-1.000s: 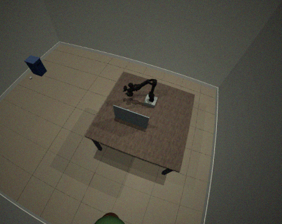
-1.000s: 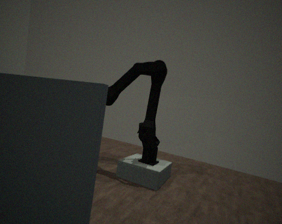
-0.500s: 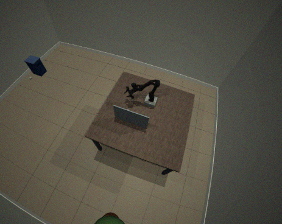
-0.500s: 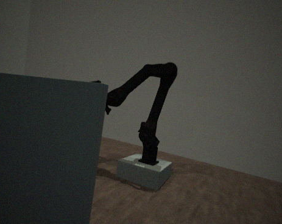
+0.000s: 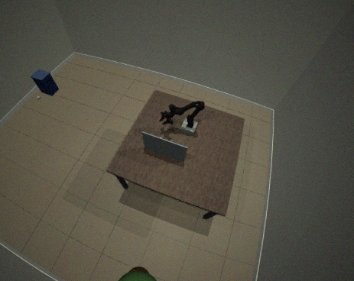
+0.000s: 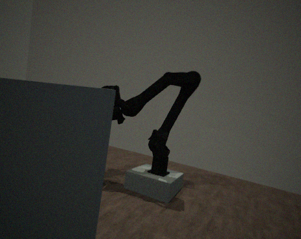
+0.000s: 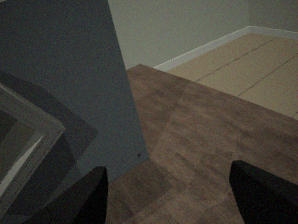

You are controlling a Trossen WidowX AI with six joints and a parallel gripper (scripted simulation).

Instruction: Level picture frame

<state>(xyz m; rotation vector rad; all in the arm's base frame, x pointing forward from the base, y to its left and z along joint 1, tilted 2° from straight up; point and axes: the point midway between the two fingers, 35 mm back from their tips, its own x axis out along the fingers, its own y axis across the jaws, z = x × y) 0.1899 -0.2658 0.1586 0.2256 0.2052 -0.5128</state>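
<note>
Right now the grey picture frame is 21 cm ahead of my gripper tip, 12 cm to the left of it and 5 cm below it. Also, from my gripper tip: blue-grey wall panel 22 cm ahead, 14 cm to the left, 6 cm below.
</note>
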